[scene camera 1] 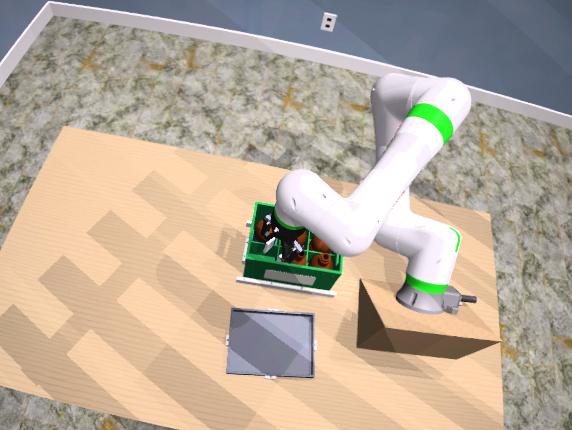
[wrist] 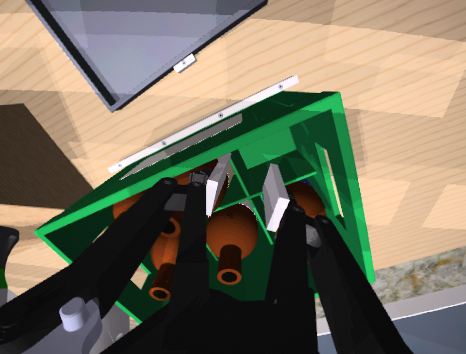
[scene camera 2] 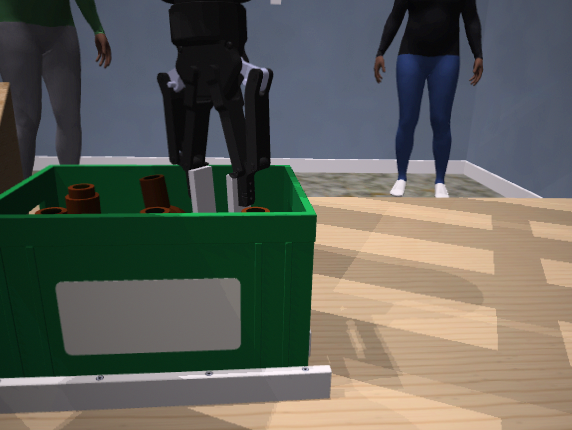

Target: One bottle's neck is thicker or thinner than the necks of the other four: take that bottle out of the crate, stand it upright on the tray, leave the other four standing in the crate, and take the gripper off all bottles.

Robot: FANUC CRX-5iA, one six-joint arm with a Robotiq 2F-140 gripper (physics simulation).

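Frame: origin at the arm's base, x left, y back, z up, level; metres.
Where they show: gripper, fingertip midpoint: (scene camera 1: 273,255) (wrist: 247,170); arm's base at its link origin: (scene camera 1: 419,303).
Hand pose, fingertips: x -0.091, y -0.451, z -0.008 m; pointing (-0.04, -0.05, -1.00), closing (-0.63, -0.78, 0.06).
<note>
Each offset is from my fingertips to the top centre of the thing. "spot": to the spot under its first point.
The green crate {dx -0.040, dy +0.059, dz +0.065 m} (scene camera 1: 254,272) (scene camera 2: 280,227) (wrist: 354,175) holds several brown bottles. One bottle {dx +0.003, dy +0.147, dz +0.053 m} (scene camera 1: 324,262) (scene camera 2: 83,202), at the pedestal end of the tray-side row, has a stepped neck that looks thicker. Beside it a bottle {dx +0.005, dy +0.064, dz +0.063 m} (scene camera 2: 153,191) leans towards that end. A round-bodied bottle {dx -0.083, dy +0.060, dz +0.053 m} (wrist: 231,231), a bottle {dx -0.080, dy +0.150, dz +0.053 m} (wrist: 164,254) and a corner bottle {dx -0.087, dy -0.030, dz +0.053 m} (scene camera 1: 262,231) (wrist: 307,200) stand in the other row. My gripper (scene camera 1: 280,250) (scene camera 2: 220,197) (wrist: 247,170) is open partway, its pale pads down inside the crate at the empty compartment, no bottle between them. The tray {spot: dx +0.242, dy +0.031, dz -0.105 m} (scene camera 1: 270,345) (wrist: 145,40) is bare.
White strips (scene camera 1: 285,287) (scene camera 2: 165,392) (wrist: 220,115) run along the crate's base. The arm's wooden pedestal (scene camera 1: 430,342) stands right of the tray in scene camera 1. Crate walls and dividers surround the fingers. Two people stand behind the table in scene camera 2.
</note>
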